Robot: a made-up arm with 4 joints.
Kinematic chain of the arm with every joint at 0, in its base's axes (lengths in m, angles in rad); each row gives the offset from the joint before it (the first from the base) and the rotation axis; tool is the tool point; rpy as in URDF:
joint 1: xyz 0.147 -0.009 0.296 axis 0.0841 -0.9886 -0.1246
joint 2: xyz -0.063 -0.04 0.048 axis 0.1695 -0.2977 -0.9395
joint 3: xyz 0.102 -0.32 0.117 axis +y
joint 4: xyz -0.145 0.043 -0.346 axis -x
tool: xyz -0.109 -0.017 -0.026 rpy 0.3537 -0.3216 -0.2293
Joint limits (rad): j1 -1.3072..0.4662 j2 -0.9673..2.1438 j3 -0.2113..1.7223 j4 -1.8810..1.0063
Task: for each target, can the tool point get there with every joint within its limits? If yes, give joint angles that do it. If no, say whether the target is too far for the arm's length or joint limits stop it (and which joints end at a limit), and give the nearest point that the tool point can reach.
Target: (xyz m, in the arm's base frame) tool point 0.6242 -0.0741 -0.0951
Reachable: no: joint limits stop it (at a limit: joint 1, joint 2, joint 3) | nearest point 0.2451 0.0426 -0.0465 | short by 0.400 m
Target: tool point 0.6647 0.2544 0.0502
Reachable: no: joint limits stop it (at a limit: joint 1, joint 2) | nearest point 0.2438 0.1796 0.0312 | short by 0.428 m
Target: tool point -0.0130 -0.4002 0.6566
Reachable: yes | joints -0.0073 -0.6031 1.2445 -1.3555
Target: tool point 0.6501 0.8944 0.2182
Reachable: no: too far | nearest point 0.1408 0.3566 0.1636 | short by 0.743 m
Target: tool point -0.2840 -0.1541 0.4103
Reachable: yes | joints -0.3381 0.4707 0.6399 -1.5905
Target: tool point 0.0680 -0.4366 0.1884
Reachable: yes | joints 0.1965 -0.7036 0.1987 -0.2898
